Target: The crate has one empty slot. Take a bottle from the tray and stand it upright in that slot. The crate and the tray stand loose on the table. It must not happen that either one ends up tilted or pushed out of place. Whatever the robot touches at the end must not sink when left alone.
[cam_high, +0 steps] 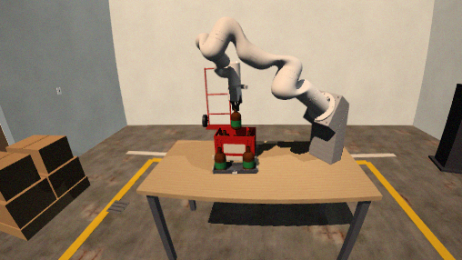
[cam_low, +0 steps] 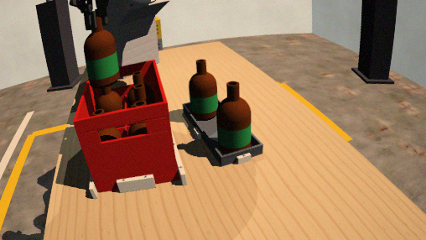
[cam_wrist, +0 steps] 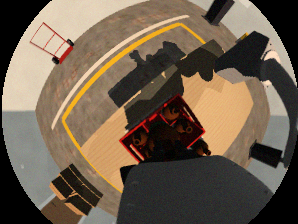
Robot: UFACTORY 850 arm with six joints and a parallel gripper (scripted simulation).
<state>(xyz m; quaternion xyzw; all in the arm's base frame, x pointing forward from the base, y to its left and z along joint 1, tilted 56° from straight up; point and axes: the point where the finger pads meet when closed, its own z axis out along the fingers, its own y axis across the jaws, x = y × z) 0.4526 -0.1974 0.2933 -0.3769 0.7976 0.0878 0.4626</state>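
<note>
Right now my hand is 10 mm past the red crate, 30 mm to the right of it and 250 mm above it. From my hand the other things lie so: tray 90 mm behind, 240 mm to the left, 320 mm below.
</note>
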